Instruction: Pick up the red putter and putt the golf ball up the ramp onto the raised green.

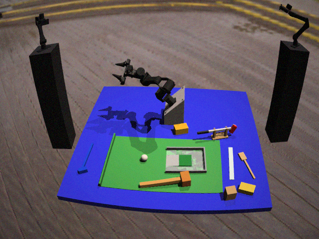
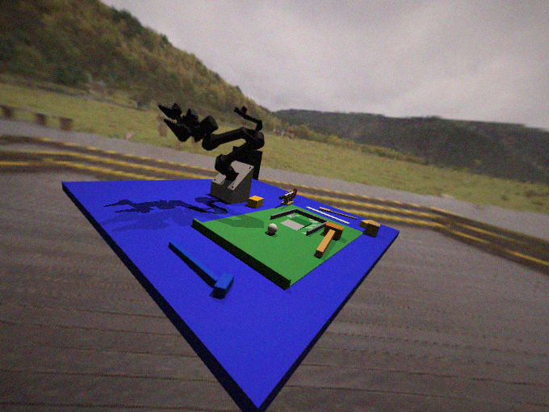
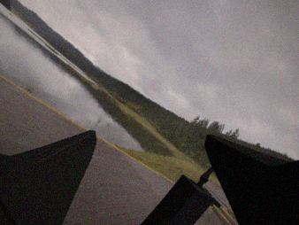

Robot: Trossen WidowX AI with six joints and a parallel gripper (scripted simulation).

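Right now my gripper tip is 49 cm short of the white golf ball, 21 cm to the right of it and 38 cm above it. From my gripper tip the other things lie so: blue putter 49 cm ahead, 17 cm to the right, 39 cm below; then yellow block 21 cm ahead, 46 cm to the left, 38 cm below; then red putter 28 cm ahead, 71 cm to the left, 34 cm below.
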